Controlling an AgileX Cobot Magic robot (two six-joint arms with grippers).
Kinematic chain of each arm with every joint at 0, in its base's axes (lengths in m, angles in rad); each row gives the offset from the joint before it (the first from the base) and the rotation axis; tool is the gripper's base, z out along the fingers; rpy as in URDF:
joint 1: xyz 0 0 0.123 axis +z
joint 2: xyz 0 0 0 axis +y
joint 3: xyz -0.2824 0 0.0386 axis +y
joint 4: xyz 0.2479 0 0.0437 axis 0.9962 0 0.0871
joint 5: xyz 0 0 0 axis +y
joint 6: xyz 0.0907 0 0.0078 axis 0.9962 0 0.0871
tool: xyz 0 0 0 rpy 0 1.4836 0
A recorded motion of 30 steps. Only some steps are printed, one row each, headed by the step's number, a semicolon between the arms.
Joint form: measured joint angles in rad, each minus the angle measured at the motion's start. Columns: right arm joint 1, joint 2, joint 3, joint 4, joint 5, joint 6; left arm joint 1, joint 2, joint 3, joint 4, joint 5, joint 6.
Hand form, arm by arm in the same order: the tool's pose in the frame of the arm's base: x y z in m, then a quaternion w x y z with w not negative. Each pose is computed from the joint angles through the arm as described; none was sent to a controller.
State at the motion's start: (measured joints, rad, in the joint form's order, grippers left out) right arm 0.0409 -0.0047 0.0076 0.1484 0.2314 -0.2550; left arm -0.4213 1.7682 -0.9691 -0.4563 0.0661 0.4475
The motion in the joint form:
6: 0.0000 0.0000 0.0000 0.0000 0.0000 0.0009; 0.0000 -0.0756 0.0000 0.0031 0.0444 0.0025
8: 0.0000 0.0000 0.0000 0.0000 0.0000 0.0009; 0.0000 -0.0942 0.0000 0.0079 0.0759 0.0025
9: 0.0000 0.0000 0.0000 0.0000 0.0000 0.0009; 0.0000 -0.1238 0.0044 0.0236 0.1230 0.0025
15: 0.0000 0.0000 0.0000 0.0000 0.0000 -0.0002; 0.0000 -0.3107 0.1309 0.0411 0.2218 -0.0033
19: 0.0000 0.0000 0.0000 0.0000 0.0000 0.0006; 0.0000 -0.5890 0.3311 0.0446 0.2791 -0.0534
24: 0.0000 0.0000 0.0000 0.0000 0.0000 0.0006; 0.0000 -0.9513 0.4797 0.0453 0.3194 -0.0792
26: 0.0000 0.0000 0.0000 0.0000 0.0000 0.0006; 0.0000 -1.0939 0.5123 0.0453 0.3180 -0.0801
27: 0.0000 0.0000 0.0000 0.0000 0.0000 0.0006; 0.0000 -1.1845 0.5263 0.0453 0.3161 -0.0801
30: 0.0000 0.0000 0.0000 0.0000 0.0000 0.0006; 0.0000 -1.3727 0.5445 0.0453 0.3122 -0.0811
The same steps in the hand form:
6: 0.0553 0.0054 0.1900 0.65412 -0.06791 0.75327 -0.00965; 0.3219 -0.1491 0.2061 0.39177 0.20030 0.89166 -0.10651
8: 0.0553 0.0054 0.1900 0.65412 -0.06791 0.75327 -0.00965; 0.3183 -0.1488 0.2108 0.38627 0.20597 0.89231 -0.11021
9: 0.0553 0.0054 0.1900 0.65412 -0.06791 0.75327 -0.00965; 0.3118 -0.1477 0.2171 0.37713 0.21810 0.89301 -0.11290
15: 0.0553 0.0054 0.1900 0.65412 -0.06833 0.75323 -0.01001; 0.2665 -0.1309 0.2349 0.36020 0.23435 0.89457 -0.12279
19: 0.0553 0.0054 0.1900 0.65412 -0.06803 0.75326 -0.00974; 0.2025 -0.1043 0.2455 0.36646 0.21990 0.89294 -0.14146
24: 0.0553 0.0054 0.1900 0.65412 -0.06803 0.75326 -0.00974; 0.1386 -0.0771 0.2663 0.44129 0.21210 0.85597 -0.16613
26: 0.0553 0.0054 0.1900 0.65412 -0.06803 0.75326 -0.00974; 0.1172 -0.0675 0.2766 0.48884 0.20958 0.82862 -0.17463
27: 0.0553 0.0054 0.1900 0.65412 -0.06803 0.75326 -0.00974; 0.1038 -0.0614 0.2836 0.52151 0.20754 0.80780 -0.18006
30: 0.0553 0.0054 0.1900 0.65412 -0.06803 0.75326 -0.00974; 0.0751 -0.0484 0.2974 0.59084 0.20149 0.75739 -0.19151

